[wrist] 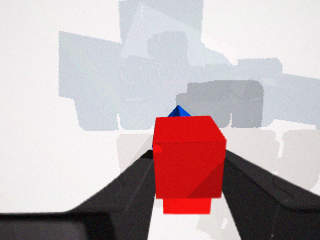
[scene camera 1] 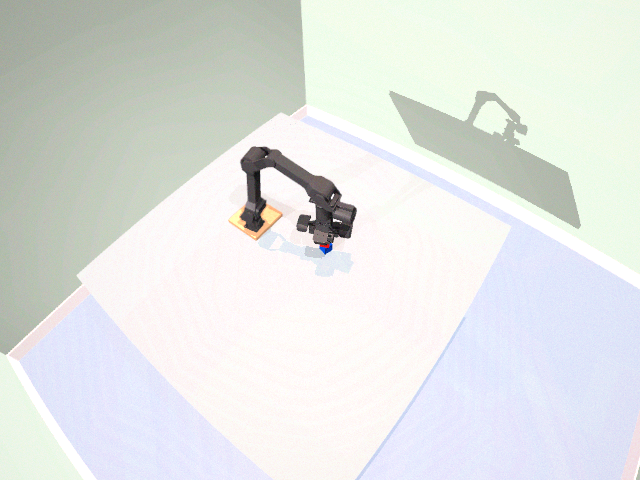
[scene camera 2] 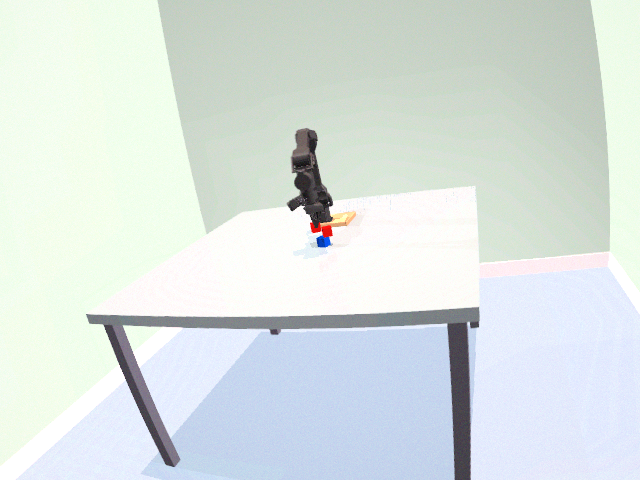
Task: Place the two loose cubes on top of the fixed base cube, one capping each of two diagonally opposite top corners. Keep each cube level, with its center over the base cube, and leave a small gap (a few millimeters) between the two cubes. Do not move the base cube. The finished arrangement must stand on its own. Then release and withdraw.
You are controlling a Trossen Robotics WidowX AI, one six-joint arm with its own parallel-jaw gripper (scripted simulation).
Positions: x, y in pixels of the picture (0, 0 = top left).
my gripper: wrist 185, 156; scene camera 1; scene camera 2
same spot on my gripper: [scene camera 1: 324, 230] = [scene camera 2: 297, 197]
